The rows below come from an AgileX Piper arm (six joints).
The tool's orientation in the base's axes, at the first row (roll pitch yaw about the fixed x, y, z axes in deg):
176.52 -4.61 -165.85
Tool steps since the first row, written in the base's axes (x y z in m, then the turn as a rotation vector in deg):
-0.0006 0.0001 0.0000 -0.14 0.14 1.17
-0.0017 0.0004 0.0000 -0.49 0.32 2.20
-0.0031 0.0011 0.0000 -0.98 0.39 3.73
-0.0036 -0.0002 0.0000 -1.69 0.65 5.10
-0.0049 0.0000 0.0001 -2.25 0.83 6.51
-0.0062 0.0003 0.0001 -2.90 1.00 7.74
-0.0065 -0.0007 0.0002 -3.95 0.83 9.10
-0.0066 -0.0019 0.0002 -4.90 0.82 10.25
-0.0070 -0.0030 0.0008 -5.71 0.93 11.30
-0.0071 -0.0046 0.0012 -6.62 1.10 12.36
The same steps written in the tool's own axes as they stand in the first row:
0.0006 0.0002 0.0001 0.20 0.24 -1.15
0.0015 0.0008 0.0002 0.57 0.56 -2.13
0.0027 0.0018 0.0003 1.15 0.84 -3.60
0.0035 0.0007 0.0003 1.88 1.34 -4.89
0.0047 0.0012 0.0004 2.50 1.74 -6.24
0.0059 0.0018 0.0005 3.18 2.13 -7.39
0.0065 0.0009 0.0004 4.35 2.30 -8.66
0.0069 -0.0002 0.0003 5.36 2.59 -9.71
0.0076 -0.0012 -0.0003 6.20 2.95 -10.68
0.0081 -0.0027 -0.0007 7.12 3.40 -11.64

